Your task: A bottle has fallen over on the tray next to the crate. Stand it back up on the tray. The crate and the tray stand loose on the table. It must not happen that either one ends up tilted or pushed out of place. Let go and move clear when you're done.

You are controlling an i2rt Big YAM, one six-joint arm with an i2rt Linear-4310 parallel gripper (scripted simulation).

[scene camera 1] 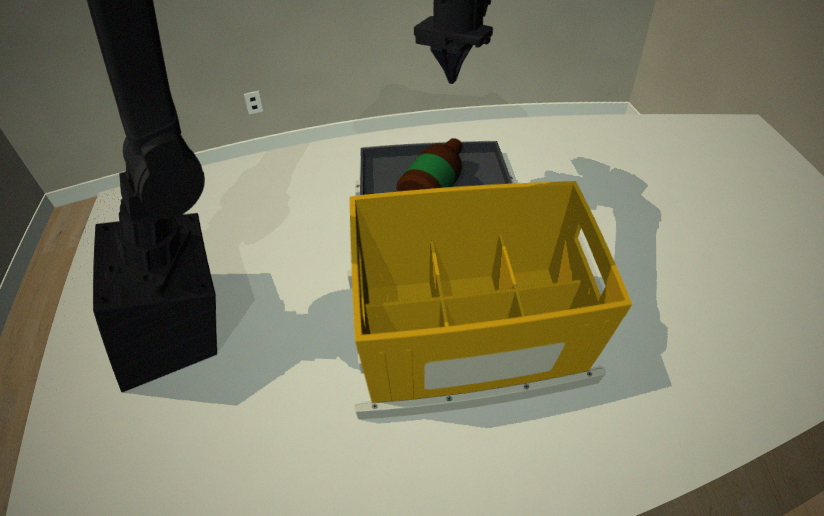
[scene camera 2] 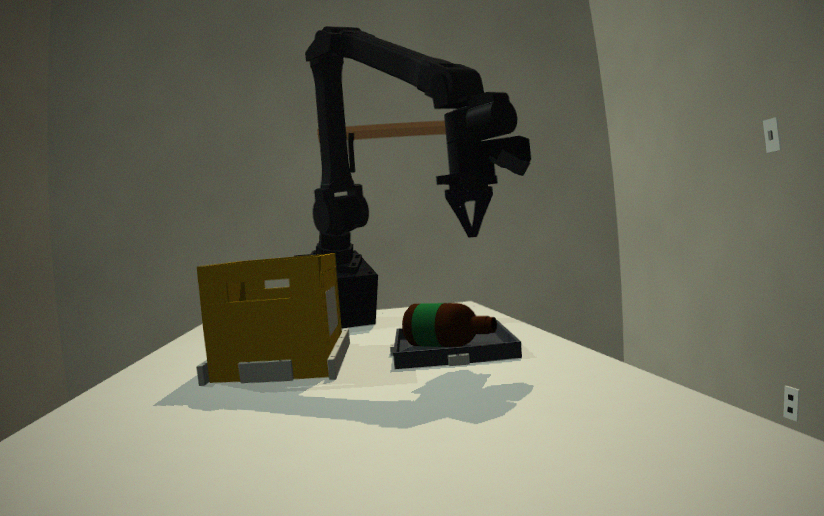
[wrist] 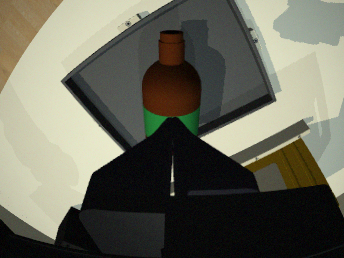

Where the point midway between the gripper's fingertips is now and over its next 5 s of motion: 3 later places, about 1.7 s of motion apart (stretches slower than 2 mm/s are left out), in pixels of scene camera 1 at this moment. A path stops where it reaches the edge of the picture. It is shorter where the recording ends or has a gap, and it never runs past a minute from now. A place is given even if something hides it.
My gripper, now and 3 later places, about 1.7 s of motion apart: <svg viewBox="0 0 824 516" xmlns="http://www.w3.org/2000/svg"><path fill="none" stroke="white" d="M452 82L447 138L450 141L450 155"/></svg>
